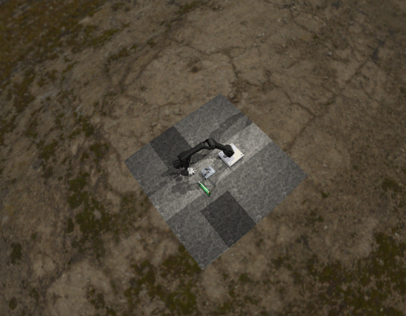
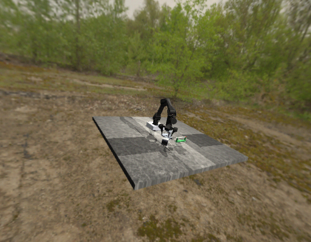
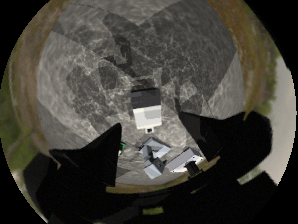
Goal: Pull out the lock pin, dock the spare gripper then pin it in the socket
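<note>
Right now my gripper tip is 6 cm above the spare gripper, 1 cm to the right of it and 1 cm past it. From my gripper tip the other things lie so: green mount (23 cm to the left, 6 cm below, 1 cm ahead); grey mount (14 cm to the left, 10 cm behind, 3 cm below).
</note>
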